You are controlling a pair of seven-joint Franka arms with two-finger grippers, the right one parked.
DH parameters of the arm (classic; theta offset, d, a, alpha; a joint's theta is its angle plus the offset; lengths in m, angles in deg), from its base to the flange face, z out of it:
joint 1: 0 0.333 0 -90
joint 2: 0 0 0 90
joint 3: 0 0.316 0.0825 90
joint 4: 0 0 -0.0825 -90
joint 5: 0 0.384 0 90
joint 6: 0 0 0.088 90
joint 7: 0 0.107 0 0
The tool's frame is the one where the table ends.
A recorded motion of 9 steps. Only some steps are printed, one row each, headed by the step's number.
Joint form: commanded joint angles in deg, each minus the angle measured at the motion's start. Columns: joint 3, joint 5, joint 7, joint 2, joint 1, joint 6, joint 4.
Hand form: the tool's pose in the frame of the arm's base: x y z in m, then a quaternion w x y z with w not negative. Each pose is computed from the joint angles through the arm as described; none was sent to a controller.
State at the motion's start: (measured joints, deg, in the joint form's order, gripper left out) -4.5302 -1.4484 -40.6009 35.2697 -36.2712 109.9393 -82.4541
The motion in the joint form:
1: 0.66 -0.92 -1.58 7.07 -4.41 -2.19 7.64
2: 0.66 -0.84 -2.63 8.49 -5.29 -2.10 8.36
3: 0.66 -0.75 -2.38 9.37 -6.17 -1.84 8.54
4: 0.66 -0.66 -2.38 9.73 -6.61 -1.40 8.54
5: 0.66 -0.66 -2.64 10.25 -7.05 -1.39 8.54
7: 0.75 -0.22 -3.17 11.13 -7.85 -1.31 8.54
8: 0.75 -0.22 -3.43 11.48 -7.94 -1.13 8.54
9: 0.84 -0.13 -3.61 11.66 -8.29 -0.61 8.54
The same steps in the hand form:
1: 0.5203 -0.5014 0.2903 0.02487 -0.99578 0.00582 0.08818
2: 0.5140 -0.5104 0.2781 0.03004 -0.99534 0.00408 0.09152
3: 0.5065 -0.5184 0.2687 0.03347 -0.99493 0.01381 0.09382
4: 0.5029 -0.5225 0.2646 0.03378 -0.99496 0.01767 0.09276
5: 0.4985 -0.5259 0.2581 0.03732 -0.99452 0.01905 0.09583
7: 0.4914 -0.5311 0.2470 0.04593 -0.99392 0.02207 0.09763
8: 0.4904 -0.5317 0.2428 0.04719 -0.99380 0.02043 0.09861
9: 0.4885 -0.5346 0.2410 0.04636 -0.99412 0.02144 0.09549

